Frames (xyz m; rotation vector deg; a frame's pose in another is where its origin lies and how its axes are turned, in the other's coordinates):
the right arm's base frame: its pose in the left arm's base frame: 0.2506 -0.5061 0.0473 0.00 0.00 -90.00
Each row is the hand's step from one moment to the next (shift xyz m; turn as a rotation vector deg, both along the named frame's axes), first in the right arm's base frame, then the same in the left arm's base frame.
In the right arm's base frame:
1: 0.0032 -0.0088 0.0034 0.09 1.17 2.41
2: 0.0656 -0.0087 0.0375 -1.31 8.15 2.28
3: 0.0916 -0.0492 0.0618 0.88 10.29 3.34
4: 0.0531 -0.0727 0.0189 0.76 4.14 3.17
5: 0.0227 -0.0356 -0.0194 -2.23 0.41 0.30
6: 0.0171 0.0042 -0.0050 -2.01 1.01 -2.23
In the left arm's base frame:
1: -0.0088 -0.0032 0.0034 1.17 -0.09 2.41
2: -0.0087 -0.0656 0.0375 8.15 1.31 2.28
3: -0.0492 -0.0916 0.0618 10.29 -0.88 3.34
4: -0.0727 -0.0531 0.0189 4.14 -0.76 3.17
5: -0.0356 -0.0227 -0.0194 0.41 2.23 0.30
6: 0.0042 -0.0171 -0.0050 1.01 2.01 -2.23

